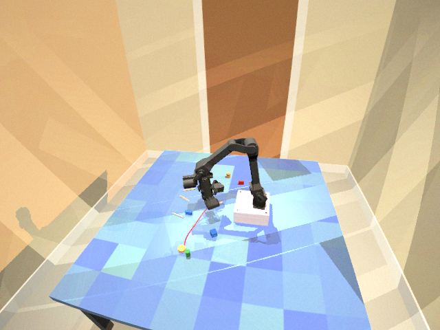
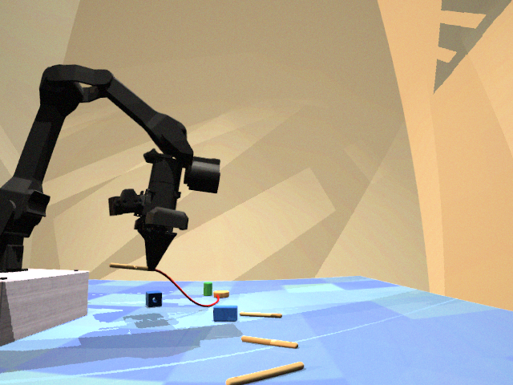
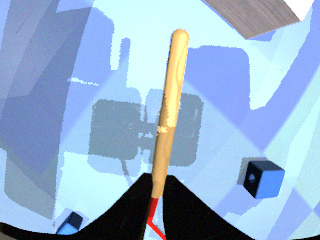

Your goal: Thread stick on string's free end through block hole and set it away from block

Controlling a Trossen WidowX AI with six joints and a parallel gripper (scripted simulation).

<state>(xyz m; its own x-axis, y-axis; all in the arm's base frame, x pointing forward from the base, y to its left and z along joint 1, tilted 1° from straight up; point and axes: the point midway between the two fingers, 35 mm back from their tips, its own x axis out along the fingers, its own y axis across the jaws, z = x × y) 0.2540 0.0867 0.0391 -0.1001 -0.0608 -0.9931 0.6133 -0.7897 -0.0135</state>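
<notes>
Right now my gripper tip is 130 mm short of the blue brick, 70 mm above it and 10 mm to the right of it. Also, from my gripper tip: green cylinder (260 mm to the left, 70 mm below, 30 mm ahead); round button (240 mm to the left, 80 mm below, 70 mm ahead); thin wooden stick (10 mm to the right, 10 mm behind).
</notes>
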